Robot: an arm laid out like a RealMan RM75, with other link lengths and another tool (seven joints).
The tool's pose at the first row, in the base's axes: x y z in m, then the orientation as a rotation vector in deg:
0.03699 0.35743 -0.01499 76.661 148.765 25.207
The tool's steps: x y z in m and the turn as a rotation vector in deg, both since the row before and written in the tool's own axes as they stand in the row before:
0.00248 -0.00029 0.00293 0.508 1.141 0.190
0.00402 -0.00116 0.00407 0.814 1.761 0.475
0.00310 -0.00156 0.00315 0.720 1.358 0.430
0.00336 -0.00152 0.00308 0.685 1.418 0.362
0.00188 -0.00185 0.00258 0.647 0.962 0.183
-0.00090 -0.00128 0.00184 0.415 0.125 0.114
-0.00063 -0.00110 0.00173 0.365 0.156 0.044
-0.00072 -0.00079 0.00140 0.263 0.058 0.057
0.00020 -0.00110 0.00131 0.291 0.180 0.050
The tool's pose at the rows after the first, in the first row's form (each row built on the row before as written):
0.03621 0.35981 -0.01791 77.219 149.863 25.500
0.03413 0.36321 -0.02217 78.340 151.471 25.943
0.03191 0.36553 -0.02559 79.323 152.727 26.177
0.02947 0.36811 -0.02883 80.213 154.045 26.498
0.02744 0.36923 -0.03170 80.776 155.086 26.477
0.02729 0.36825 -0.03390 81.057 155.372 26.053
0.02709 0.36755 -0.03592 81.232 155.691 25.713
0.02712 0.36687 -0.03754 81.385 155.863 25.423
0.02635 0.36674 -0.03907 81.555 156.151 25.197

